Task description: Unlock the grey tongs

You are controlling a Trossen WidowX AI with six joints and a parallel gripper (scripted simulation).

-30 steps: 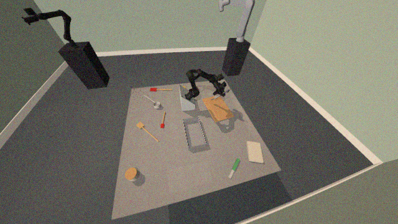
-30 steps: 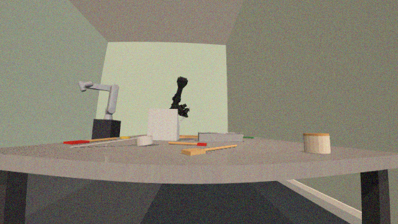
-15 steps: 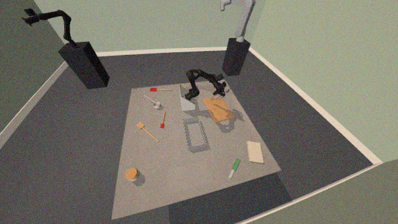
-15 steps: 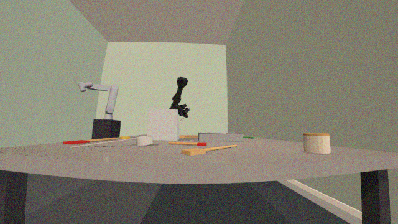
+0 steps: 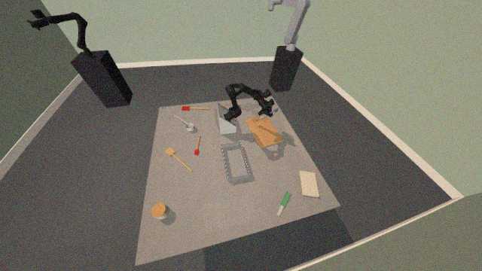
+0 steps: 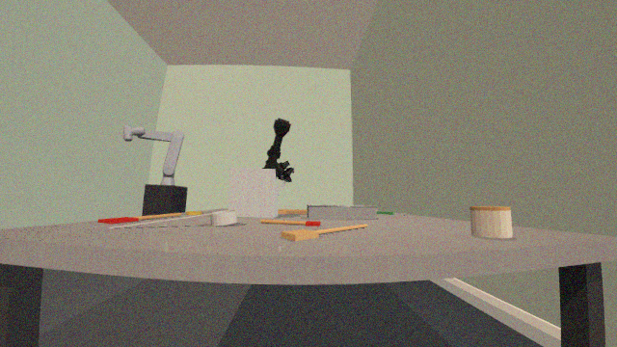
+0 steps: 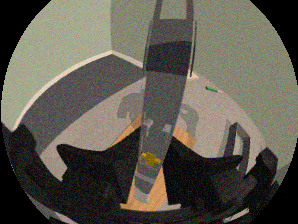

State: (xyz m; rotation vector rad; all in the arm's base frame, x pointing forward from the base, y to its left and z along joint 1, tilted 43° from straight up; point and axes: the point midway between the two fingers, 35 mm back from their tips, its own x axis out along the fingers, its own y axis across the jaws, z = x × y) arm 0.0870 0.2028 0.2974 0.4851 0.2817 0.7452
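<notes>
Right now my gripper tip is 3 cm past the wooden board, 3 cm to the left of it and 20 cm above it. Round my gripper tip: pale block: 56 cm ahead, 10 cm to the left, 19 cm below; roasting tin: 23 cm ahead, 39 cm to the right, 18 cm below; yellow lock piece: 3 cm behind, 2 cm to the right, 1 cm above.
</notes>
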